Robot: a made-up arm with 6 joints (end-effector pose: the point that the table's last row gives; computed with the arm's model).
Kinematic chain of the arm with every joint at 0, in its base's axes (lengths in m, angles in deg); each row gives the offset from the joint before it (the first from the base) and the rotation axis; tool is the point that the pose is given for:
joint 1: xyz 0 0 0.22 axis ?
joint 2: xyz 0 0.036 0 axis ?
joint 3: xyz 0 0 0.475 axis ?
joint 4: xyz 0 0 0.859 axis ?
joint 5: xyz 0 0 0 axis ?
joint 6: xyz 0 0 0.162 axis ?
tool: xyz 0 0 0
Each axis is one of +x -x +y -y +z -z.
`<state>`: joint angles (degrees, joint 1 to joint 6).
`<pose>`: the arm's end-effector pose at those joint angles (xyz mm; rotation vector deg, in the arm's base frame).
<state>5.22 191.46 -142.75 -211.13 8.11 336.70</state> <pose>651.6 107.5 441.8 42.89 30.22 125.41</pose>
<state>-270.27 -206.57 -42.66 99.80 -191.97 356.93</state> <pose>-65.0 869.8 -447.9 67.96 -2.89 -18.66</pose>
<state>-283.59 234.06 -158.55 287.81 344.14 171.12</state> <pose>63.7 596.3 208.2 -1.76 -101.76 -141.82</pose>
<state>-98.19 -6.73 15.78 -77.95 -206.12 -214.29</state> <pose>-43.6 -65.7 1394.0 54.18 -148.06 -20.61</pose>
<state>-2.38 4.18 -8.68 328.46 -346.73 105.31</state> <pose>-12.9 17.1 1709.8 10.32 1.17 71.48</pose>
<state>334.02 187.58 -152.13 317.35 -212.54 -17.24</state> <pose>357.2 -199.7 300.5 -63.05 -153.65 30.60</pose>
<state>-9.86 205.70 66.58 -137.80 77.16 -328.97</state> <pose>-1100.6 120.1 -289.3 125.40 -51.93 -8.04</pose>
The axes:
joint 1: +z
joint 2: +y
joint 3: +y
joint 4: +z
joint 5: +y
joint 6: +z

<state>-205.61 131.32 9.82 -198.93 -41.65 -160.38</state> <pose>-805.1 384.7 -920.7 -161.89 44.48 -4.99</pose>
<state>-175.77 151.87 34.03 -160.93 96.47 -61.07</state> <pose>-289.3 -4.8 -1050.8 38.83 -86.65 -60.50</pose>
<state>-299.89 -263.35 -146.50 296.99 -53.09 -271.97</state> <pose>-279.3 -182.1 736.7 -22.83 -83.85 47.85</pose>
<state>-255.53 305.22 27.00 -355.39 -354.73 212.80</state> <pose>176.5 -832.8 1403.6 19.36 12.32 -37.72</pose>
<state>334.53 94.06 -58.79 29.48 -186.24 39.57</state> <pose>822.1 -342.1 747.4 -47.18 -142.98 -9.31</pose>
